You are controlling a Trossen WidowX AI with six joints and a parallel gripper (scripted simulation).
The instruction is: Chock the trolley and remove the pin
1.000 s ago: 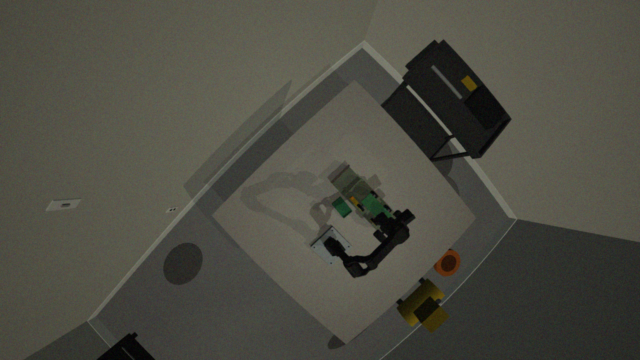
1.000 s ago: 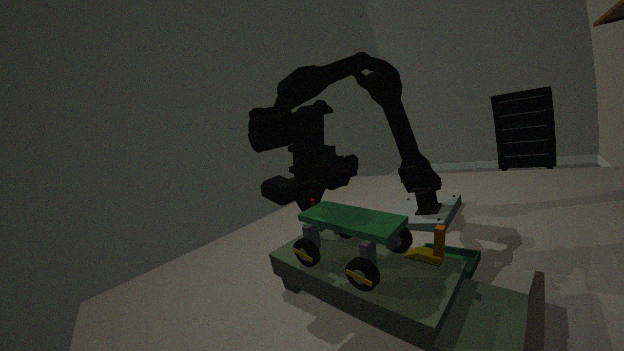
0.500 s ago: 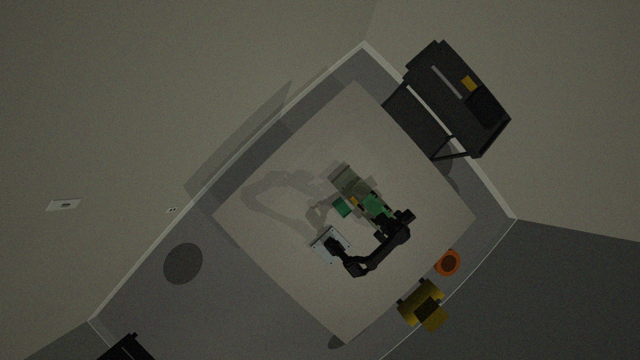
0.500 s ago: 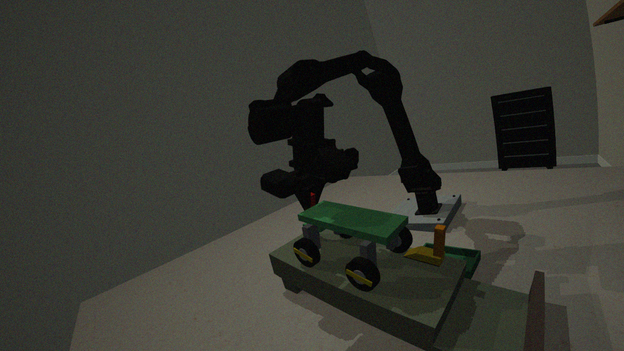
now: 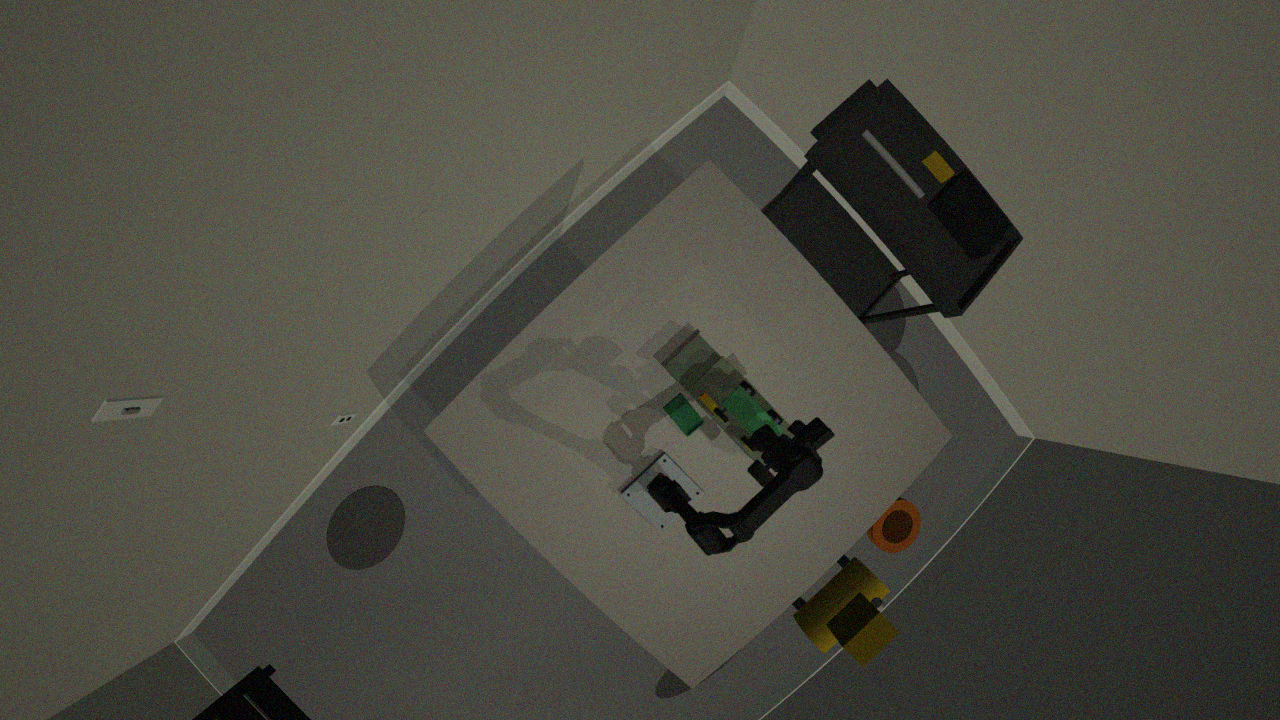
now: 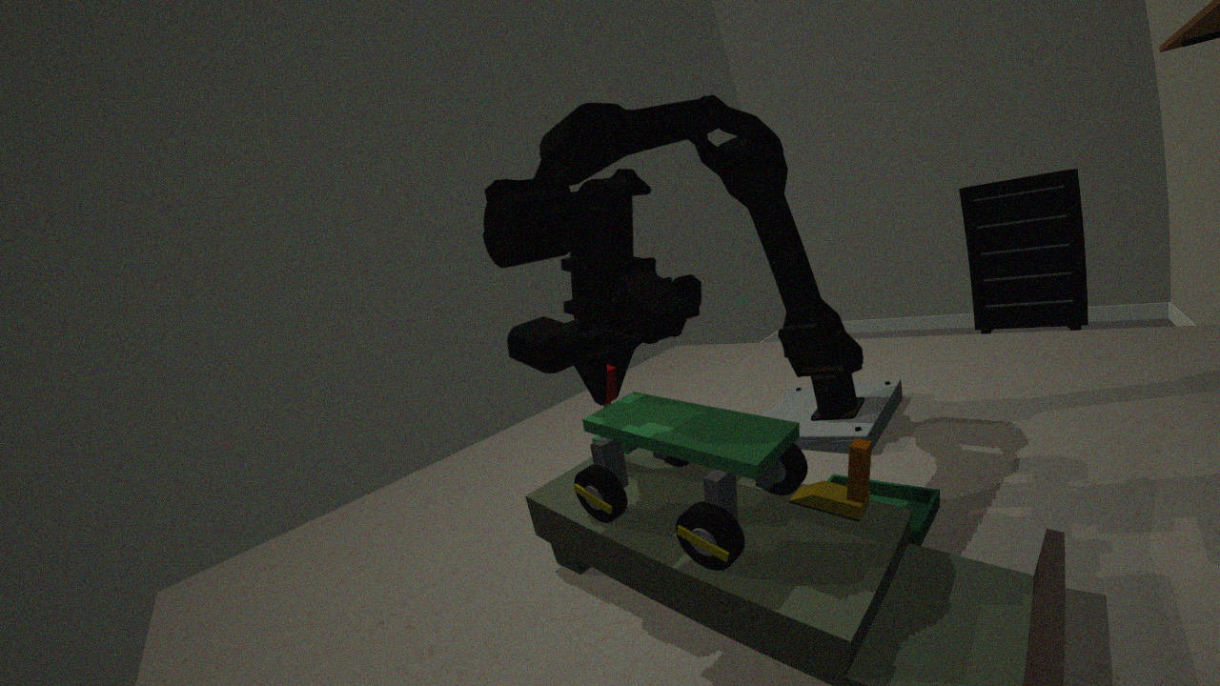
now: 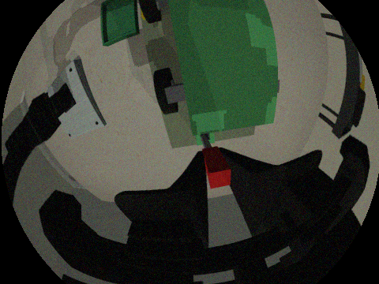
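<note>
Now: gripper tip 10 cm past the green tray, 23 cm to the right of it and 17 cm above it. The rest, counted from my gripper tip: trolley 3 cm ahead, 11 cm to the left, 5 cm below; yellow chock 2 cm behind, 22 cm to the left, 8 cm below; red-headed stop pin right at my gripper tip.
</note>
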